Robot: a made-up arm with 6 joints. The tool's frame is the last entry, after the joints.
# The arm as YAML. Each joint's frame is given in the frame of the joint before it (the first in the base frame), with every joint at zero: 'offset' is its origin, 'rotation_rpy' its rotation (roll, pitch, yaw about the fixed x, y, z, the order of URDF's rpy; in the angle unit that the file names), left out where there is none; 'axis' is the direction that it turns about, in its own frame. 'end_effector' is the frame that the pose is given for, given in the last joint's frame.
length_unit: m
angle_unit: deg
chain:
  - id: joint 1
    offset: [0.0, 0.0, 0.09]
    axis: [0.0, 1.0, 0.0]
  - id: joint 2
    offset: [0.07, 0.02, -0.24]
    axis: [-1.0, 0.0, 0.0]
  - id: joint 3
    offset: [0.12, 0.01, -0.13]
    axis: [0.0, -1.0, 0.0]
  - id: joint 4
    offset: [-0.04, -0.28, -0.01]
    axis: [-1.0, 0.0, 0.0]
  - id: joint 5
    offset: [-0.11, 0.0, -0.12]
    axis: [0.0, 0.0, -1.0]
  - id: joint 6
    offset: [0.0, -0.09, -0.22]
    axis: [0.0, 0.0, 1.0]
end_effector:
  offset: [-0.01, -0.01, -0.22]
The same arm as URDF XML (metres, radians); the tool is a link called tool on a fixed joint. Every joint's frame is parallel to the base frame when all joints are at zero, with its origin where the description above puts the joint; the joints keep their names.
<robot name="arm">
  <link name="base_link"/>
  <link name="link1"/>
  <link name="link2"/>
  <link name="link3"/>
  <link name="link4"/>
  <link name="link5"/>
  <link name="link6"/>
  <link name="tool"/>
  <joint name="joint 1" type="continuous">
    <parent link="base_link"/>
    <child link="link1"/>
    <origin xyz="0 0 0.09"/>
    <axis xyz="0 1 0"/>
  </joint>
  <joint name="joint 2" type="continuous">
    <parent link="link1"/>
    <child link="link2"/>
    <origin xyz="0.07 0.02 -0.24"/>
    <axis xyz="-1 0 0"/>
  </joint>
  <joint name="joint 3" type="continuous">
    <parent link="link2"/>
    <child link="link3"/>
    <origin xyz="0.12 0.01 -0.13"/>
    <axis xyz="0 -1 0"/>
  </joint>
  <joint name="joint 4" type="continuous">
    <parent link="link3"/>
    <child link="link4"/>
    <origin xyz="-0.04 -0.28 -0.01"/>
    <axis xyz="-1 0 0"/>
  </joint>
  <joint name="joint 5" type="continuous">
    <parent link="link4"/>
    <child link="link5"/>
    <origin xyz="-0.11 0 -0.12"/>
    <axis xyz="0 0 -1"/>
  </joint>
  <joint name="joint 6" type="continuous">
    <parent link="link5"/>
    <child link="link6"/>
    <origin xyz="0 -0.09 -0.22"/>
    <axis xyz="0 0 1"/>
  </joint>
  <joint name="tool_joint" type="fixed">
    <parent link="link6"/>
    <child link="tool"/>
    <origin xyz="-0.01 -0.01 -0.22"/>
  </joint>
</robot>

